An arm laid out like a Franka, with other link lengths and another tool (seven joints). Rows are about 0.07 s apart.
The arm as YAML. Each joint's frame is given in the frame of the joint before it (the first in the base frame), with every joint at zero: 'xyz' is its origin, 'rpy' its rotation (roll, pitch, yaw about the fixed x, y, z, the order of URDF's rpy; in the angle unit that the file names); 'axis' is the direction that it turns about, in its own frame. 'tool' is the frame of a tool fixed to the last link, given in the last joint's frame.
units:
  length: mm
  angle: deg
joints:
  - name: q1
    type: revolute
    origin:
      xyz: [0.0, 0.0, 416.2]
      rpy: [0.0, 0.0, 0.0]
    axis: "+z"
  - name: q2
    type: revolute
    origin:
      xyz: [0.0, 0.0, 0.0]
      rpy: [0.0, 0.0, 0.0]
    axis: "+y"
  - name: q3
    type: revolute
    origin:
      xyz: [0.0, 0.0, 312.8]
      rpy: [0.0, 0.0, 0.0]
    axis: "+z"
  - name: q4
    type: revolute
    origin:
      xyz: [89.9, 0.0, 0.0]
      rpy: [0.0, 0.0, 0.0]
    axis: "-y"
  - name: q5
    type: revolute
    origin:
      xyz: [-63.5, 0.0, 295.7]
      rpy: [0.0, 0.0, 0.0]
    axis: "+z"
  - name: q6
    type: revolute
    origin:
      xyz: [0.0, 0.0, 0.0]
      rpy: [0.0, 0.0, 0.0]
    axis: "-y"
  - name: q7
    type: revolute
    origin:
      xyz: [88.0, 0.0, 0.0]
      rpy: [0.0, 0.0, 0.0]
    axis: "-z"
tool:
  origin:
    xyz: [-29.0, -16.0, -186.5]
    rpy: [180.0, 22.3, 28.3]
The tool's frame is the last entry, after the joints.
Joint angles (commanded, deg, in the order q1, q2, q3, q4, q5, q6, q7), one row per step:
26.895 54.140 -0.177 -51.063 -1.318 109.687 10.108
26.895 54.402 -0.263 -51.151 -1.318 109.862 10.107
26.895 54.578 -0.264 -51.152 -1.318 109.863 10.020
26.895 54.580 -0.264 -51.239 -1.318 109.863 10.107
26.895 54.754 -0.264 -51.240 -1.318 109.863 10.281
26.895 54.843 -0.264 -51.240 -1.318 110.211 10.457
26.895 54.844 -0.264 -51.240 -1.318 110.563 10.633
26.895 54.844 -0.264 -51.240 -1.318 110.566 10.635
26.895 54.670 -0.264 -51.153 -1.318 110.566 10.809
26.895 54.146 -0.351 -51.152 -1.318 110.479 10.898
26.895 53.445 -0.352 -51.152 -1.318 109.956 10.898
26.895 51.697 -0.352 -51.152 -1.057 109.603 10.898
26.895 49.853 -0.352 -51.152 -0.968 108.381 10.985
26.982 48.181 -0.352 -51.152 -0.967 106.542 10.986
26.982 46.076 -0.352 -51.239 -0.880 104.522 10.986
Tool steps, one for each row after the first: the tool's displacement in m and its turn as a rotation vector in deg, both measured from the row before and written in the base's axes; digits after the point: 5 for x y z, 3 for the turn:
0.00016 -0.00070 -0.00344 -0.141 0.125 -0.045
-0.00021 -0.00017 -0.00209 -0.087 0.156 0.086
-0.00031 -0.00011 -0.00059 -0.034 0.080 -0.087
-0.00033 -0.00006 -0.00207 -0.066 0.158 -0.174
0.00077 0.00052 -0.00064 0.131 -0.229 -0.167
0.00091 0.00059 0.00042 0.174 -0.310 -0.166
0.00001 0.00001 0.00000 0.002 -0.003 -0.002
0.00046 0.00034 0.00263 0.132 -0.231 -0.173
0.00077 -0.00036 0.00614 0.143 -0.421 -0.142
-0.00055 -0.00031 0.00766 0.079 -0.160 -0.015
0.00056 0.00107 0.02025 0.857 -1.131 -0.071
-0.00212 -0.00079 0.02020 0.370 -0.513 -0.132
-0.00473 -0.00130 0.01720 -0.073 0.150 0.047
-0.00555 -0.00260 0.02127 0.080 0.042 -0.054

